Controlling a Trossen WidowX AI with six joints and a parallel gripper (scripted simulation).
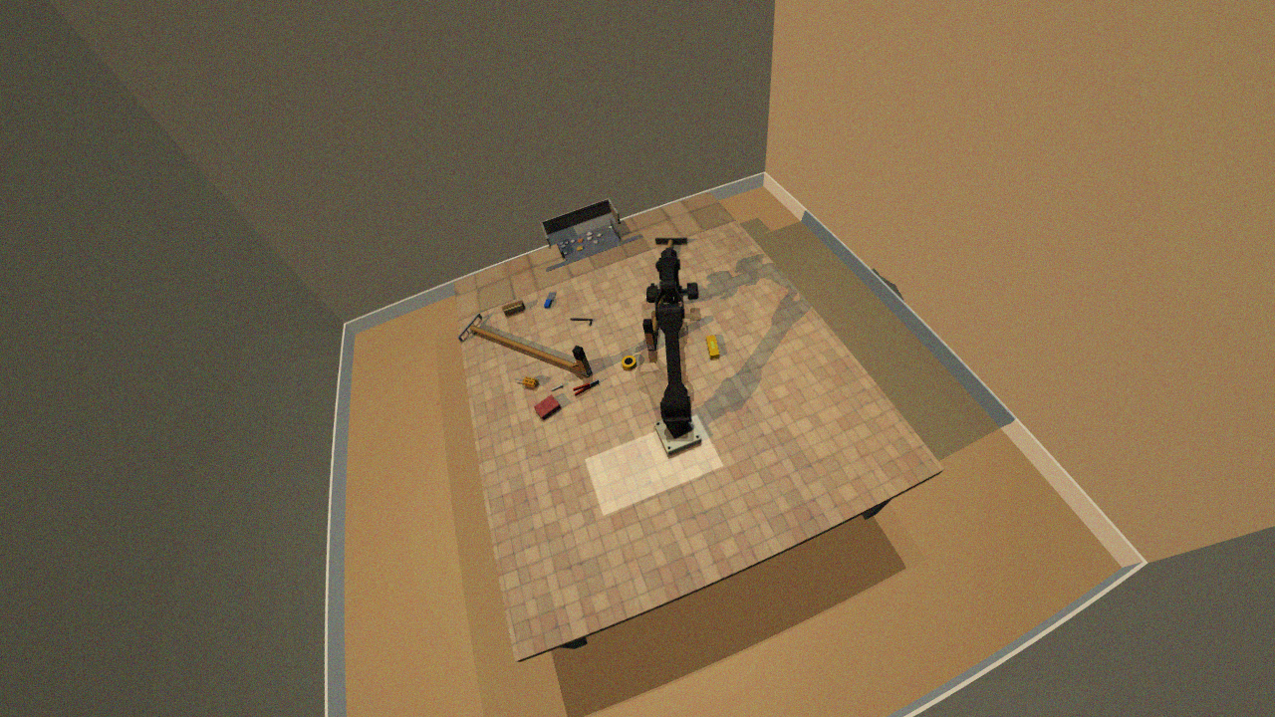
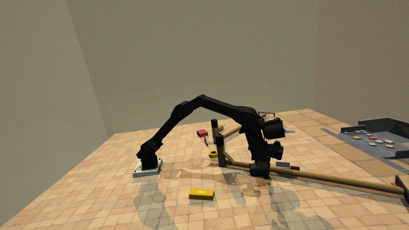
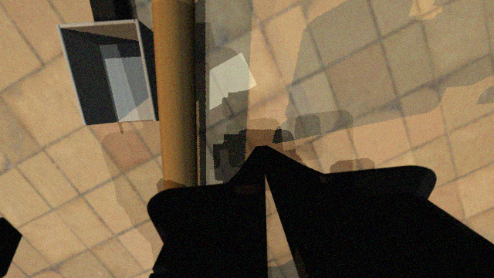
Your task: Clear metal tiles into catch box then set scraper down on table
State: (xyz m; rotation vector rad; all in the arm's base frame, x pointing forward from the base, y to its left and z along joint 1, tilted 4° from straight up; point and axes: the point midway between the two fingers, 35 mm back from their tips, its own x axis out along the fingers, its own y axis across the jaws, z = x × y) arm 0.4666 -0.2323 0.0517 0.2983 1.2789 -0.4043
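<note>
Right now my gripper tip is 110 mm short of the small grey box and 40 mm to the right of it. The rest, counted from my gripper tip: yellow tape roll (160 mm behind, 270 mm to the left); yellow block (250 mm behind, 10 mm to the right, 10 mm above); hex key (120 mm ahead, 330 mm to the left, 10 mm below).
</note>
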